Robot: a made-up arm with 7 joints. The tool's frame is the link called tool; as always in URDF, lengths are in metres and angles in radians. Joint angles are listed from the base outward. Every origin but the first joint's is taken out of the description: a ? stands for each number. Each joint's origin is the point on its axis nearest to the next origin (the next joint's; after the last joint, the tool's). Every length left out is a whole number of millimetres.
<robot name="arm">
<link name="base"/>
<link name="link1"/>
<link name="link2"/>
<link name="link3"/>
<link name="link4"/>
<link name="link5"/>
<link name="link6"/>
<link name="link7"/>
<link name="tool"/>
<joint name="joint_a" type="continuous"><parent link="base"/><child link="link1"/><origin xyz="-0.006 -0.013 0.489" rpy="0 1.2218 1.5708"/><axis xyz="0 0 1"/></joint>
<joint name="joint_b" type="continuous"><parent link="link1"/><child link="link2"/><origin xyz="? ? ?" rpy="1.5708 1.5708 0"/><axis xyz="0 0 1"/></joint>
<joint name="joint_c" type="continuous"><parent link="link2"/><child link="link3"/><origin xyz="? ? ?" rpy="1.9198 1.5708 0"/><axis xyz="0 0 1"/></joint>
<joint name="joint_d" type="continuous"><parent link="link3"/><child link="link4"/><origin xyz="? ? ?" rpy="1.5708 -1.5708 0"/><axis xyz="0 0 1"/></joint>
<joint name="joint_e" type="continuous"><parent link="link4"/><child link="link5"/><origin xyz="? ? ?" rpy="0 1.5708 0"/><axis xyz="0 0 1"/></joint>
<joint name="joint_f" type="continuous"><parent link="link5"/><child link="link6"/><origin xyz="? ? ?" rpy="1.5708 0 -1.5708"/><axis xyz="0 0 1"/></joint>
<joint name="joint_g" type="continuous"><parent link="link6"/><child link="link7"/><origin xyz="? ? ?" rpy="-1.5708 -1.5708 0"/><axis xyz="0 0 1"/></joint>
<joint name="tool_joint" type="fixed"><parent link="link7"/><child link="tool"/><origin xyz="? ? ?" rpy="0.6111 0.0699 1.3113"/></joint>
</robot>
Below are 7 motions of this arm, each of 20 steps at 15 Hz.
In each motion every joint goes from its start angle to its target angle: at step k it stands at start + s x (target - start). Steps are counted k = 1, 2, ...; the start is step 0. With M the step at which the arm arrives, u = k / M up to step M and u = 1 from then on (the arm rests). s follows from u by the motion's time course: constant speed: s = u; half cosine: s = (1 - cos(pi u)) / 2; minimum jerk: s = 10 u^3 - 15 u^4 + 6 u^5.
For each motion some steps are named. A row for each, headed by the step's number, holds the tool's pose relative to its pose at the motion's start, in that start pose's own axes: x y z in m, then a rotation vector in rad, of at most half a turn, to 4 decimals.
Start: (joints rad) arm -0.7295 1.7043 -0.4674 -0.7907 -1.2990 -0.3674 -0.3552
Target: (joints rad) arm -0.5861 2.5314 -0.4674 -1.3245 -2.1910 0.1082 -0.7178
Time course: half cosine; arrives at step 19
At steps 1, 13, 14, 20:
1: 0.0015 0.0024 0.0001 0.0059 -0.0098 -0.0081
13: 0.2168 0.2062 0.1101 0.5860 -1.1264 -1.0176
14: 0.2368 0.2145 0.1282 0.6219 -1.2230 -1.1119
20: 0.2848 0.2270 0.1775 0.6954 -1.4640 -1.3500

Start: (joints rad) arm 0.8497 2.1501 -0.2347 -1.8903 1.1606 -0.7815 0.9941
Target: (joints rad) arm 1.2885 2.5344 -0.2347 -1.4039 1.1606 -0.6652 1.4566
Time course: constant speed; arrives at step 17
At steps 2, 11, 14, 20:
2: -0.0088 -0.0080 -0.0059 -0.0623 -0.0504 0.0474
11: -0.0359 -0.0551 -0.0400 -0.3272 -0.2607 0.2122
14: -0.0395 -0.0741 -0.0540 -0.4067 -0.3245 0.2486
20: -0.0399 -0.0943 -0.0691 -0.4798 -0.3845 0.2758

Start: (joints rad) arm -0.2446 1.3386 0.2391 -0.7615 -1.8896 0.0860 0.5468
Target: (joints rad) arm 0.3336 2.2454 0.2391 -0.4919 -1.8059 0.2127 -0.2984
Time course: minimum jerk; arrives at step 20
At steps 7, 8, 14, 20:
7: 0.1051 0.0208 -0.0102 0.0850 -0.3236 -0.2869
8: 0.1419 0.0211 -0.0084 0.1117 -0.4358 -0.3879
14: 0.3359 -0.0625 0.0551 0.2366 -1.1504 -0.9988
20: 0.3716 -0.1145 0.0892 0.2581 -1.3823 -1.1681

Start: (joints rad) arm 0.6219 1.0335 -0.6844 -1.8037 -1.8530 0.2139 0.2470
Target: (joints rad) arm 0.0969 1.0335 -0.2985 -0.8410 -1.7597 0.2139 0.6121
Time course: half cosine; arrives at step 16
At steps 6, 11, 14, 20:
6: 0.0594 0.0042 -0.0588 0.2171 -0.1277 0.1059
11: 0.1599 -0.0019 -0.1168 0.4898 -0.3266 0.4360
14: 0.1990 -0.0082 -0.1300 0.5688 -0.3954 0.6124
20: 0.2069 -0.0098 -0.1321 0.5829 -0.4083 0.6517

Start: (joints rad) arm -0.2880 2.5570 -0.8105 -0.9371 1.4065 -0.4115 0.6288
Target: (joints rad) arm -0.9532 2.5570 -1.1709 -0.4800 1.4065 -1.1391 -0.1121
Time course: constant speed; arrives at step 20
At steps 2, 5, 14, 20:
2: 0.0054 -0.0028 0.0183 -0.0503 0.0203 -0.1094
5: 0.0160 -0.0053 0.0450 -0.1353 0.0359 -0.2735
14: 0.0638 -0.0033 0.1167 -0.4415 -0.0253 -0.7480
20: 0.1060 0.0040 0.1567 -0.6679 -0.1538 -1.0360

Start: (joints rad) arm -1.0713 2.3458 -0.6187 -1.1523 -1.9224 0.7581 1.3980
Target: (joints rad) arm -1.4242 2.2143 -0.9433 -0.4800 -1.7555 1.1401 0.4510
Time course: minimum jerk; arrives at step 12
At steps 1, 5, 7, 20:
1: 0.0001 0.0007 0.0000 0.0016 -0.0060 -0.0027
5: 0.0078 0.0475 0.0031 0.1404 -0.3994 -0.2100
7: 0.0153 0.0859 0.0139 0.3086 -0.7280 -0.4334
20: 0.0226 0.1214 0.0352 0.5380 -1.0640 -0.7266

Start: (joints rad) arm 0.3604 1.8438 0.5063 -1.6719 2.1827 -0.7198 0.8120
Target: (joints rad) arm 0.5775 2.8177 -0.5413 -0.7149 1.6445 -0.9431 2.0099
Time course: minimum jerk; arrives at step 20
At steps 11, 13, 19, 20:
11: 0.0621 -0.0411 -0.1310 -0.0242 -0.5576 -0.1616
13: 0.0843 -0.0413 -0.1735 0.0056 -0.7676 -0.2060
19: 0.1273 -0.0302 -0.2375 0.0457 -1.0771 -0.2676
20: 0.1275 -0.0301 -0.2378 0.0459 -1.0787 -0.2679

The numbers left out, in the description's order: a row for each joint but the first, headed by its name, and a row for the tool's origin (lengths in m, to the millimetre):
joint_b: 0.012 -0.013 0
joint_c: 0.156 0.377 0
joint_d: -0.055 -0.007 0
joint_e: -0.123 0.003 0
joint_f: 0.023 0 0
joint_g: -0.03 0.033 0
tool: -0.019 -0.026 0

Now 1 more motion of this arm.
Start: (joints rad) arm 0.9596 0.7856 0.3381 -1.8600 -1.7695 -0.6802 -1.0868
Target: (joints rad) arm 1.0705 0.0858 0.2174 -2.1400 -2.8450 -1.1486 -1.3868
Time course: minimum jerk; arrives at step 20
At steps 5, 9, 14, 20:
5: 0.0038 -0.0224 0.0126 -0.0343 -0.0026 -0.0762
9: 0.0295 -0.0850 0.0490 -0.1287 0.0006 -0.2904
14: 0.0990 -0.1625 0.0964 -0.2547 0.0539 -0.5667
20: 0.1337 -0.1872 0.1118 -0.3052 0.0950 -0.6598

